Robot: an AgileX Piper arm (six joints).
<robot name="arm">
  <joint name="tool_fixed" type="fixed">
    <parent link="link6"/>
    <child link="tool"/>
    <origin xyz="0 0 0" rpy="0 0 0"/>
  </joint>
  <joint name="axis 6" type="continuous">
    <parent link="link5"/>
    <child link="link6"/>
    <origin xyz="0 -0.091 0" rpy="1.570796 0 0"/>
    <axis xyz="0 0 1"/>
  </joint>
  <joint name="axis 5" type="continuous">
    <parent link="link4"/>
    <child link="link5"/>
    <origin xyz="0 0 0" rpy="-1.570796 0 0"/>
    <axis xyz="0 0 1"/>
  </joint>
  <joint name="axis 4" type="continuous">
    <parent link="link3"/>
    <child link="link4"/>
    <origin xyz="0.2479 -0.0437 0" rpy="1.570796 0 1.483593"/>
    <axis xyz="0 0 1"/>
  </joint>
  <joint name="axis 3" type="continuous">
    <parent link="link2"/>
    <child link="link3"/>
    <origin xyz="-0.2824 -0.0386 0" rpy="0 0 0"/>
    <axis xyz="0 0 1"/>
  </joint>
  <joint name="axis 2" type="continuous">
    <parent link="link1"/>
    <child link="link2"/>
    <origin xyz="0 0 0" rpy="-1.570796 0 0"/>
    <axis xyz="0 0 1"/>
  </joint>
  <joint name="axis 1" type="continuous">
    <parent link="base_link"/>
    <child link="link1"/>
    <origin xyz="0 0 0.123" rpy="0 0 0"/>
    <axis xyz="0 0 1"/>
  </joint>
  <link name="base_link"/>
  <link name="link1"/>
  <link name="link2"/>
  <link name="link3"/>
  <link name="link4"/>
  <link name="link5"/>
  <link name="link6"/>
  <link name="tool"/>
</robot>
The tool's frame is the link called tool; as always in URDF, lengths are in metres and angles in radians. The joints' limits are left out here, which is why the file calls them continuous.
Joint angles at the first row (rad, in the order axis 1, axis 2, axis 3, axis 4, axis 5, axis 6):
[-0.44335 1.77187 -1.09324 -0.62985 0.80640 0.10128]
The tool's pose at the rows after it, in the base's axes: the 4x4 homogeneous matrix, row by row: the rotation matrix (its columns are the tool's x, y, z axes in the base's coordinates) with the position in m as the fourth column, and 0 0 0 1 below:
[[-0.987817, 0.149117, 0.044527, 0.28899], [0.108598, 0.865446, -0.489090, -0.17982], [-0.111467, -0.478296, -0.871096, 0.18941], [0, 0, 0, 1]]
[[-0.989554, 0.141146, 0.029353, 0.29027], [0.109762, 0.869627, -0.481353, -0.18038], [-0.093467, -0.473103, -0.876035, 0.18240], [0, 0, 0, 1]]
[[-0.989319, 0.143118, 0.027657, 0.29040], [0.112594, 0.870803, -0.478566, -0.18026], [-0.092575, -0.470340, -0.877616, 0.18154], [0, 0, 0, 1]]
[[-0.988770, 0.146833, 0.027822, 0.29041], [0.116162, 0.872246, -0.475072, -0.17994], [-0.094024, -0.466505, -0.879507, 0.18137], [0, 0, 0, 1]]
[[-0.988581, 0.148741, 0.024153, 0.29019], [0.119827, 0.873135, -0.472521, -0.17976], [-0.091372, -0.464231, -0.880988, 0.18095], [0, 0, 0, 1]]
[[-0.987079, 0.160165, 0.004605, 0.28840], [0.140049, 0.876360, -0.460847, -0.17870], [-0.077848, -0.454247, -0.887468, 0.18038], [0, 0, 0, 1]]
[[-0.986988, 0.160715, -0.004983, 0.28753], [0.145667, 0.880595, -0.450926, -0.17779], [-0.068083, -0.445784, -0.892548, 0.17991], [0, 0, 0, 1]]
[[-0.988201, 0.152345, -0.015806, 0.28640], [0.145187, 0.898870, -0.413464, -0.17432], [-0.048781, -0.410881, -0.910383, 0.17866], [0, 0, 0, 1]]
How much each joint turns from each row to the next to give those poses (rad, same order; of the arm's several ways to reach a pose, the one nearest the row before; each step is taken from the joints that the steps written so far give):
[0.00000 0.00549 -0.00002 0.00000 -0.00600 0.00089]
[-0.00001 0.02069 0.00001 0.00000 -0.00117 0.00094]
[0.00001 0.00226 -0.00001 0.00309 0.00001 0.00087]
[0.00000 -0.00002 0.00002 0.00555 0.00000 0.00000]
[0.00000 0.00090 0.00000 0.00337 0.00307 0.00002]
[-0.00002 -0.00007 0.00000 0.01703 0.02025 -0.00004]
[0.00002 0.00001 0.00002 0.01428 0.01024 -0.00908]
[-0.00002 -0.00115 -0.00002 0.05483 0.01531 -0.04595]

